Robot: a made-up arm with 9 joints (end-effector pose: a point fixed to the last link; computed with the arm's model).
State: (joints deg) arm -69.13 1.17 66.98 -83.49 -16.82 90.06 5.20 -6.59 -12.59
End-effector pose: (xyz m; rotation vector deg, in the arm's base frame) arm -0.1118 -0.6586 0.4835 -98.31 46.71 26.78
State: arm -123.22 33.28 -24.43 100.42 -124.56 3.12 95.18 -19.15 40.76
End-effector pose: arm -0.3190 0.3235 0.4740 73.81 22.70 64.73
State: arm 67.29 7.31 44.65 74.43 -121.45 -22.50 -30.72 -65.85 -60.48
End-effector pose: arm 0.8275 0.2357 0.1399 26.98 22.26 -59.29
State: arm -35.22 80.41 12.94 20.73 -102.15 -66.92 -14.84 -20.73 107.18
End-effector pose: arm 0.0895 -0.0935 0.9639 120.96 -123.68 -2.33
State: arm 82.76 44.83 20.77 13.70 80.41 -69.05 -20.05 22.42 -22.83
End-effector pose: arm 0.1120 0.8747 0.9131 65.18 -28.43 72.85
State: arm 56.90 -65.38 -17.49 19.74 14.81 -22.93 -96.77 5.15 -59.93
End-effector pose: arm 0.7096 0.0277 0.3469 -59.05 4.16 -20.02
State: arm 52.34 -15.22 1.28 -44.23 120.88 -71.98 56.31 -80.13 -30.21
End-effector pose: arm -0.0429 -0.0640 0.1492 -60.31 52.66 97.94
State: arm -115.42 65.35 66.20 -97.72 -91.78 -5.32 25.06 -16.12 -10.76
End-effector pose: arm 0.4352 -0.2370 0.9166 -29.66 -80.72 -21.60
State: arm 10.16 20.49 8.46 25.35 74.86 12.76 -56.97 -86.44 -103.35
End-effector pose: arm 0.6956 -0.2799 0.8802 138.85 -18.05 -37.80
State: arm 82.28 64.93 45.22 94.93 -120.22 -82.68 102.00 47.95 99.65
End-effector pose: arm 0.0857 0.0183 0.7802 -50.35 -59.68 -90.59
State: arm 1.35 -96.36 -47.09 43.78 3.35 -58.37 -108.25 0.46 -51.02
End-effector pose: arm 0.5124 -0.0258 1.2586 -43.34 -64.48 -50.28
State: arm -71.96 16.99 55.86 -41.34 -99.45 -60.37 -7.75 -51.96 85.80
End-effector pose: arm 0.0489 -0.2291 0.7863 98.51 -112.94 -37.99
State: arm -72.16 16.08 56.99 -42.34 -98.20 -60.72 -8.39 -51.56 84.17
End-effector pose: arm 0.0493 -0.2327 0.8004 97.44 -114.22 -36.61
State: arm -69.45 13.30 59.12 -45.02 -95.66 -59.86 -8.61 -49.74 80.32
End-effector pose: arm 0.0522 -0.2316 0.8347 89.34 -114.24 -34.56
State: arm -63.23 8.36 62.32 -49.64 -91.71 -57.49 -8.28 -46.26 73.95
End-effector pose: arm 0.0662 -0.2179 0.8872 72.97 -111.29 -32.11
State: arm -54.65 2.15 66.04 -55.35 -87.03 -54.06 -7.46 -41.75 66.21
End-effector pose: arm 0.0995 -0.1903 0.9357 51.81 -104.28 -29.97
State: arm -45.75 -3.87 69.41 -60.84 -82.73 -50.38 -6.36 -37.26 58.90
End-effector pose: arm 0.1450 -0.1613 0.9578 31.23 -94.47 -28.57
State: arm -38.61 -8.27 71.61 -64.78 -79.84 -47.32 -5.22 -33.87 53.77
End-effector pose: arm 0.1816 -0.1442 0.9542 16.03 -85.21 -28.03
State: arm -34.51 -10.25 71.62 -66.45 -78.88 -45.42 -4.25 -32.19 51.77
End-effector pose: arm 0.1992 -0.1374 0.9392 8.45 -78.99 -27.97
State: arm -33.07 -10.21 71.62 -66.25 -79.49 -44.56 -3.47 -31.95 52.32
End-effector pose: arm 0.1969 -0.1391 0.9329 7.19 -77.66 -28.85
